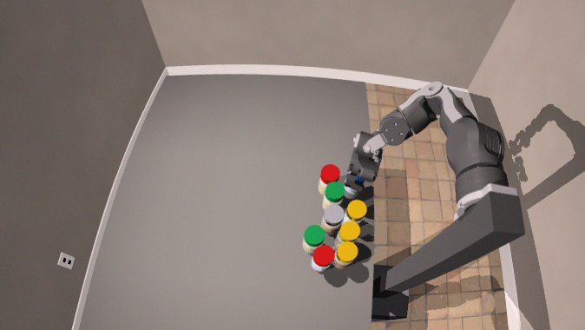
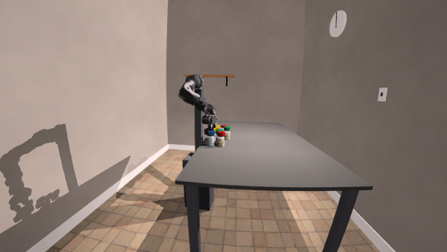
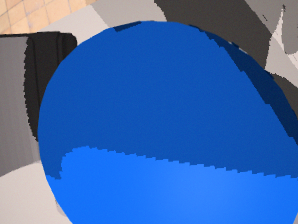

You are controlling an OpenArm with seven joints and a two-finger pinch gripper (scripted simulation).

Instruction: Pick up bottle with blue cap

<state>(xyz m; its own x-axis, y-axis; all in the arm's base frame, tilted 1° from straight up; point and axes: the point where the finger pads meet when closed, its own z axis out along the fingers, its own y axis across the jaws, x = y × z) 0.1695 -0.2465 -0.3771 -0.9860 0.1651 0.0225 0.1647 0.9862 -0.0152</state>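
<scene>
Right now my hand is 10 cm to the right of the yellow-capped bottle, 4 cm above it and 1 cm past it. From my hand the other things lie so: red-capped bottle: 25 cm to the left, 6 cm ahead, 4 cm below; grey-capped bottle: 13 cm to the left, 5 cm ahead, 4 cm below.
</scene>
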